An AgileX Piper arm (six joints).
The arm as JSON. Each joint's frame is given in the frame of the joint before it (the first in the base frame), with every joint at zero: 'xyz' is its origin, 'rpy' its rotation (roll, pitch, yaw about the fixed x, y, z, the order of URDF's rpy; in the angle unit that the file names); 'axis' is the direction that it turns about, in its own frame. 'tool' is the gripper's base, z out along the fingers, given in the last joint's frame.
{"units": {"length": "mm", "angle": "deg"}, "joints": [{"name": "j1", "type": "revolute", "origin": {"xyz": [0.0, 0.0, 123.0], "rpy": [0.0, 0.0, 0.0]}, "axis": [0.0, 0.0, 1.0]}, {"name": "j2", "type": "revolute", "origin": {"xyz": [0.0, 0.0, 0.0], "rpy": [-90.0, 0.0, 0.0]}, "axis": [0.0, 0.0, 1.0]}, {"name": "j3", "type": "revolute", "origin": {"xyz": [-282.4, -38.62, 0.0], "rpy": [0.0, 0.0, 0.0]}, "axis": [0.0, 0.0, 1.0]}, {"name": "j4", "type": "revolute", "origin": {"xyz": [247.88, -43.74, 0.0], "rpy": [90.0, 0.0, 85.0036]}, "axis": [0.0, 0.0, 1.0]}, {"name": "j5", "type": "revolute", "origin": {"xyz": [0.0, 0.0, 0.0], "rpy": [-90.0, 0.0, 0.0]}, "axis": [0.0, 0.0, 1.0]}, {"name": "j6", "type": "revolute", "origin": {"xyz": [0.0, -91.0, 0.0], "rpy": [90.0, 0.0, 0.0]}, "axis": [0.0, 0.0, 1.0]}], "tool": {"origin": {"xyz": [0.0, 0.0, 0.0], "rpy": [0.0, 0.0, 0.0]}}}
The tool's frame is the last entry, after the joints.
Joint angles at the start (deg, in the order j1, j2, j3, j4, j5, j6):
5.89, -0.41, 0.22, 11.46, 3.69, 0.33
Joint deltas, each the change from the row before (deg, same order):
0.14, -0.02, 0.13, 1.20, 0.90, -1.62
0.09, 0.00, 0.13, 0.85, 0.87, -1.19
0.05, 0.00, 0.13, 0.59, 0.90, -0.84
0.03, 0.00, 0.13, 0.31, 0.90, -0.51
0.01, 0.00, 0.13, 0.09, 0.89, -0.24
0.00, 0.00, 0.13, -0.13, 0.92, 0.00
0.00, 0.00, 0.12, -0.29, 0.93, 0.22
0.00, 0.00, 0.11, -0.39, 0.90, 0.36
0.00, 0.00, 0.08, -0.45, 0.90, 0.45
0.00, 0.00, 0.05, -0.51, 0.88, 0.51
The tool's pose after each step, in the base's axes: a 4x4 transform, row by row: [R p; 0 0 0 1], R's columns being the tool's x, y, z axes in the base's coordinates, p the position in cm. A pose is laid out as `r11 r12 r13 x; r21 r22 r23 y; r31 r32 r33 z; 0 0 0 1`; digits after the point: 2 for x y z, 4 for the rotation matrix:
-0.0139 -0.1221 0.9924 5.56; 0.1961 0.9729 0.1225 0.75; -0.9805 0.1963 0.0104 20.45; 0 0 0 1
-0.0307 -0.1251 0.9917 5.57; 0.1881 0.9737 0.1287 0.80; -0.9817 0.1904 -0.0063 20.24; 0 0 0 1
-0.0480 -0.1276 0.9907 5.57; 0.1814 0.9742 0.1342 0.85; -0.9822 0.1862 -0.0236 20.03; 0 0 0 1
-0.0653 -0.1295 0.9894 5.57; 0.1756 0.9746 0.1391 0.89; -0.9823 0.1828 -0.0409 19.82; 0 0 0 1
-0.0825 -0.1307 0.9880 5.56; 0.1706 0.9749 0.1432 0.93; -0.9819 0.1804 -0.0582 19.60; 0 0 0 1
-0.1003 -0.1313 0.9863 5.56; 0.1658 0.9752 0.1467 0.96; -0.9810 0.1783 -0.0760 19.39; 0 0 0 1
-0.1182 -0.1313 0.9843 5.55; 0.1621 0.9754 0.1496 0.99; -0.9797 0.1772 -0.0940 19.17; 0 0 0 1
-0.1355 -0.1308 0.9821 5.54; 0.1591 0.9755 0.1519 1.01; -0.9779 0.1768 -0.1114 18.96; 0 0 0 1
-0.1524 -0.1299 0.9798 5.52; 0.1567 0.9756 0.1537 1.03; -0.9758 0.1769 -0.1283 18.78; 0 0 0 1
-0.1683 -0.1286 0.9773 5.50; 0.1544 0.9758 0.1550 1.04; -0.9736 0.1770 -0.1444 18.61; 0 0 0 1

